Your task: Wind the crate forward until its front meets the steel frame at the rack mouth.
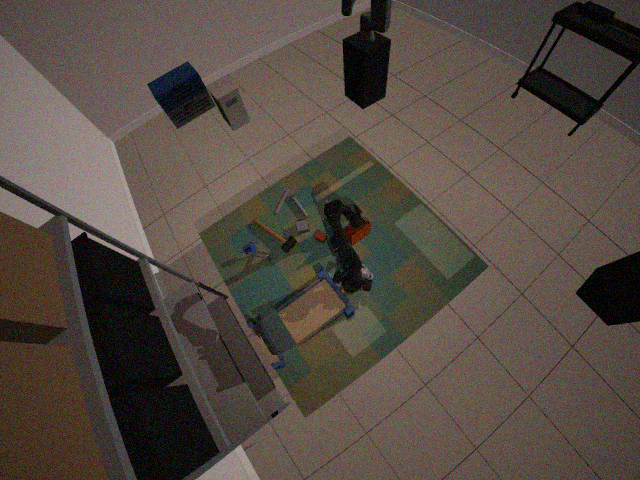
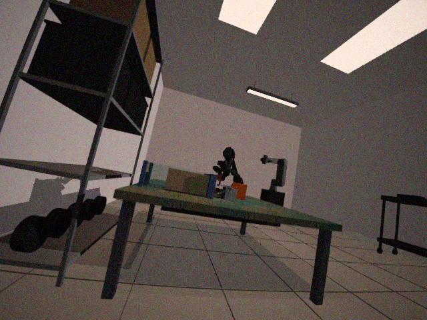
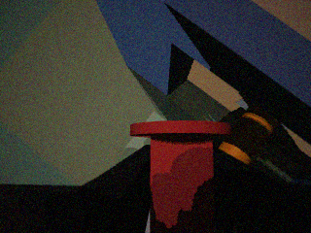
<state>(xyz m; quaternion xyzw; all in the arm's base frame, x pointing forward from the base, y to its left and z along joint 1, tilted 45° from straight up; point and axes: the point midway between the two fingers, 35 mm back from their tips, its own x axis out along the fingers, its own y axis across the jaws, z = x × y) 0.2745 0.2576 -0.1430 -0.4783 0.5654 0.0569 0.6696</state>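
The red-knobbed crank handle lies 5 cm behind my gripper tip, 3 cm below it and 2 cm to the right of it. The rest, counted from my gripper tip: red knob: 1 cm to the right, 1 cm behind; then winch: 12 cm behind, 10 cm below, 5 cm to the right; then grey block: 52 cm to the right, 11 cm below, 3 cm behind.
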